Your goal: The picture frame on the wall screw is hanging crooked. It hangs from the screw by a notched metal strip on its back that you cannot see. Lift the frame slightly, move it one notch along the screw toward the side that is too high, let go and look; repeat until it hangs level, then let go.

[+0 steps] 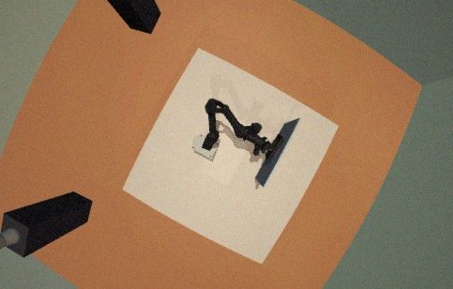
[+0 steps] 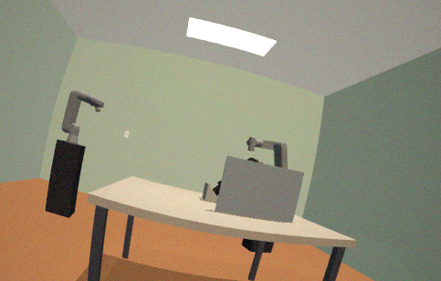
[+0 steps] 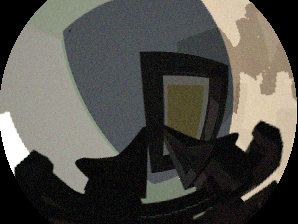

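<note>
My gripper tip is now 5 cm above the picture frame, 2 cm to the right of it and 1 cm short of it. From my gripper tip the other things lie so: blue-grey wall panel: 7 cm below, 2 cm ahead.
</note>
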